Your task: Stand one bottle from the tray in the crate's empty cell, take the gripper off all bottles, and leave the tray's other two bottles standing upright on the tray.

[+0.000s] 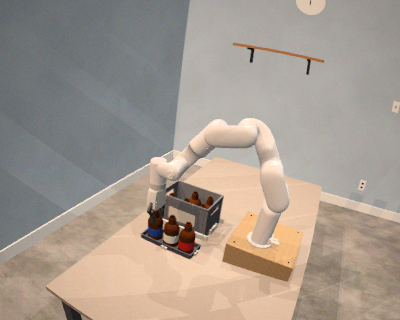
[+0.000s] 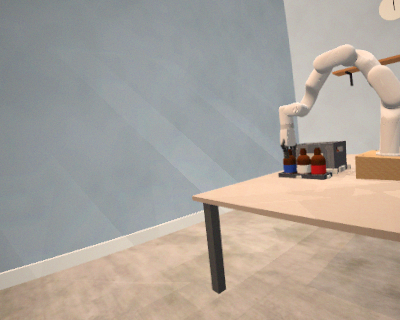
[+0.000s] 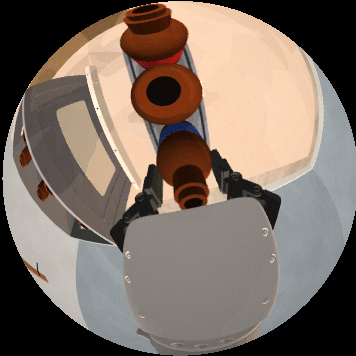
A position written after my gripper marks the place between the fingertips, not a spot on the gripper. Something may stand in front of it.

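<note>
A pale crate strip (image 3: 96, 94) is here, and so are a white-label bottle (image 3: 165, 93) and a blue-label bottle (image 3: 183, 160). I can see my gripper (image 3: 184, 165) as well.
</note>
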